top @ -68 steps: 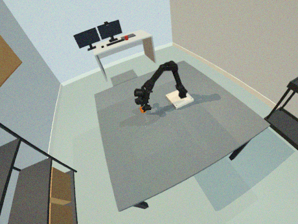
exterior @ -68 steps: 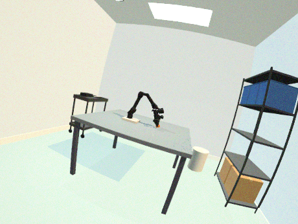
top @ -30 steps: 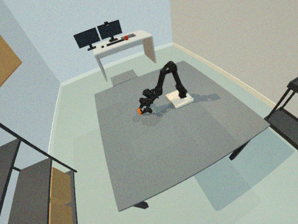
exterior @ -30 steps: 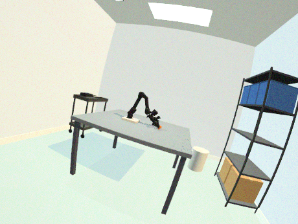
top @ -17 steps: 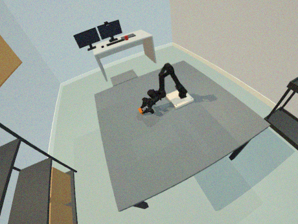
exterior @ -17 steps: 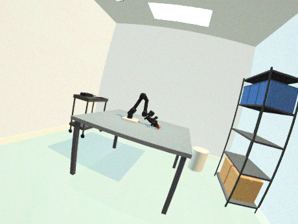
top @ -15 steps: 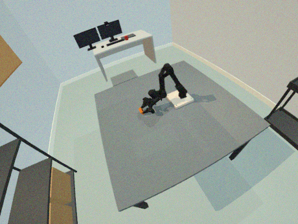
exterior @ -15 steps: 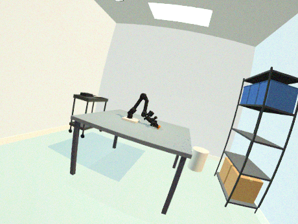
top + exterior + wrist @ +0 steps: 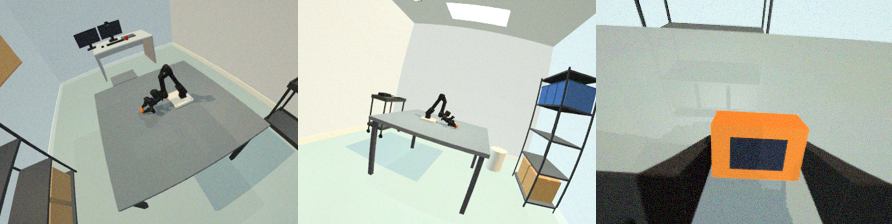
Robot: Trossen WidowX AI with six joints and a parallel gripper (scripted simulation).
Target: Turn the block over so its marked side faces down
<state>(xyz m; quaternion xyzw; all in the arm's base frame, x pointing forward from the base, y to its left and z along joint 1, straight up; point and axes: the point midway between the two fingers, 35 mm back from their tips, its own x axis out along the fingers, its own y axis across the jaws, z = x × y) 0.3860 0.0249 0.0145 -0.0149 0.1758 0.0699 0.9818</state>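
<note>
Right now my gripper tip is 1 cm past the orange block.
</note>
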